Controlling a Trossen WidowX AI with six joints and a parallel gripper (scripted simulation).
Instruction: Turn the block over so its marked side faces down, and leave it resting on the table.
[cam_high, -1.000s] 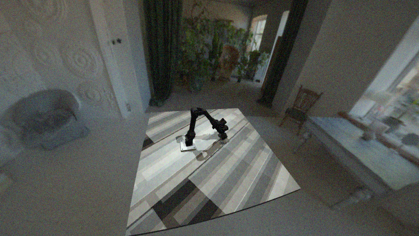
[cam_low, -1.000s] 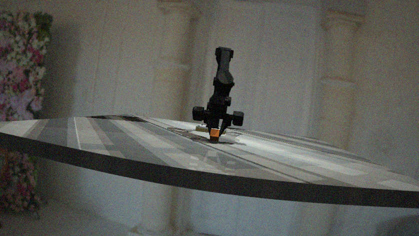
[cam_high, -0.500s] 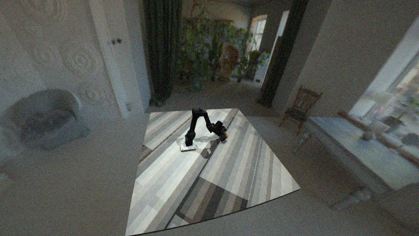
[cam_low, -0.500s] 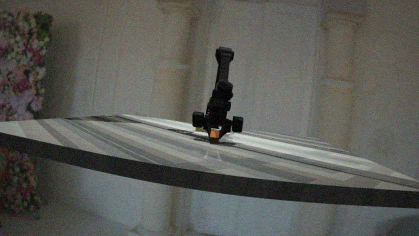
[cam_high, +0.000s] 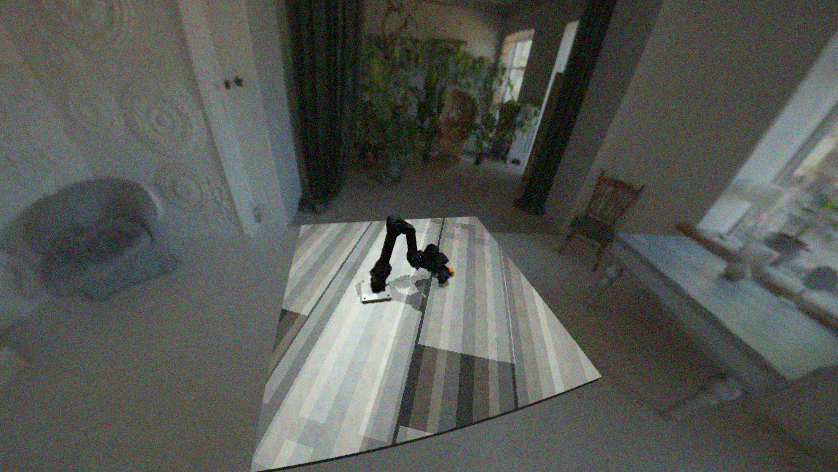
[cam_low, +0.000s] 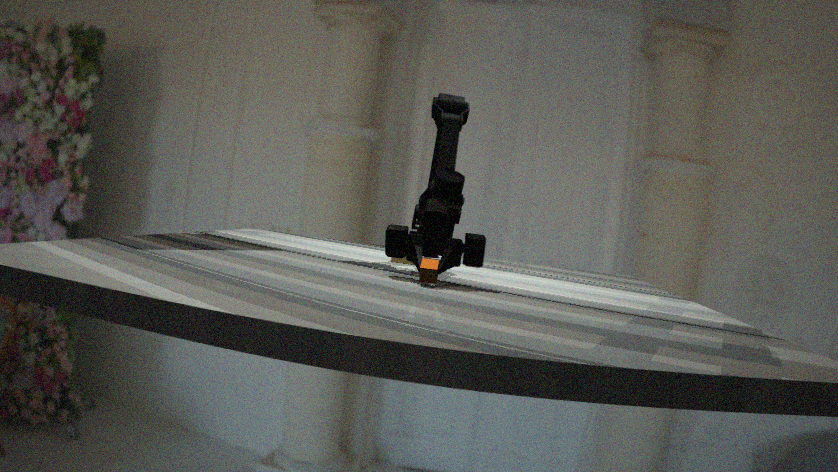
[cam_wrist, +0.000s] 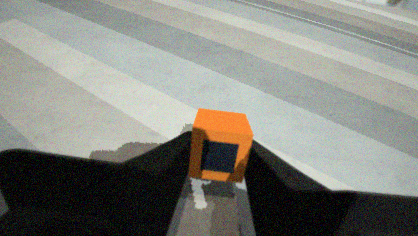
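Right now the small orange block is 1 cm behind my gripper tip.
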